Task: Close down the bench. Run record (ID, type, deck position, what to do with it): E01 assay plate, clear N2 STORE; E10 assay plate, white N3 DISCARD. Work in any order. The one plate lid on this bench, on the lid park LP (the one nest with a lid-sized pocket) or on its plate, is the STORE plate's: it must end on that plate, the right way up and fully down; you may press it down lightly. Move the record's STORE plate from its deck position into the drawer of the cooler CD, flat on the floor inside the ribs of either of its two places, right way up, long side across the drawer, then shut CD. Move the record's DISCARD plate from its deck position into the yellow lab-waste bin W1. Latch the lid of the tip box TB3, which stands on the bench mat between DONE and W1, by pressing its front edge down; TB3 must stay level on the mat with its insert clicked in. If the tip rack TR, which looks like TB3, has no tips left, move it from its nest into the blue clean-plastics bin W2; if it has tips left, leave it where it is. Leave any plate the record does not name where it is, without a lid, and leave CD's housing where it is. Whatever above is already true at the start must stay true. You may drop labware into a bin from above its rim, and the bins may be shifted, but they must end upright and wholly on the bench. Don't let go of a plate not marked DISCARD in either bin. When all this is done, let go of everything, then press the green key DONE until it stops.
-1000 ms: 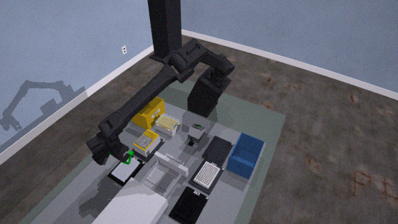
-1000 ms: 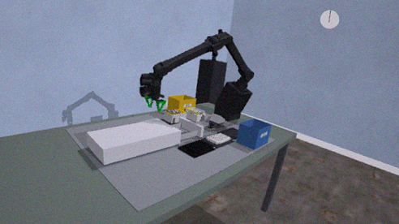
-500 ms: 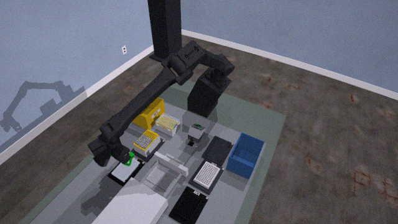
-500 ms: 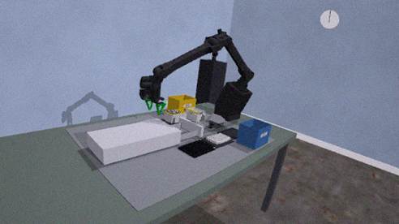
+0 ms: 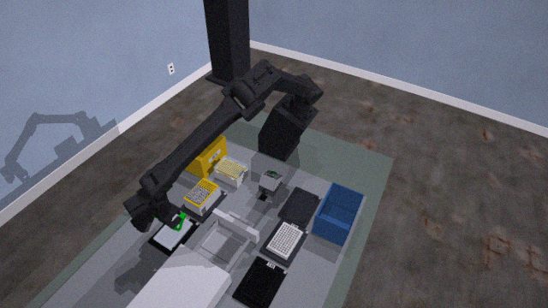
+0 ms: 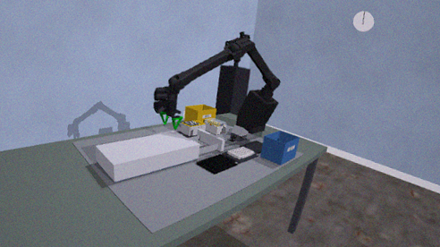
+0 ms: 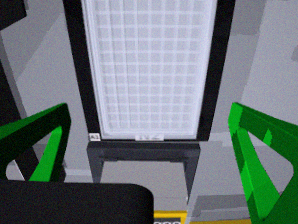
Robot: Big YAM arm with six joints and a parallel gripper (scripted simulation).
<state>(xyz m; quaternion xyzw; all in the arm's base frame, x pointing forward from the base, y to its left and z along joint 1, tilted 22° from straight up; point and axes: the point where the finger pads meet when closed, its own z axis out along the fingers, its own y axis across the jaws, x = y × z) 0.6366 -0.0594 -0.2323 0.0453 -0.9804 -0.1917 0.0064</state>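
My gripper is now 6 cm above the plate lid. Also, from my hand: black nest 8 cm below; tip rack TR 18 cm behind, 3 cm below, 1 cm to the right; clear plate 6 cm below.
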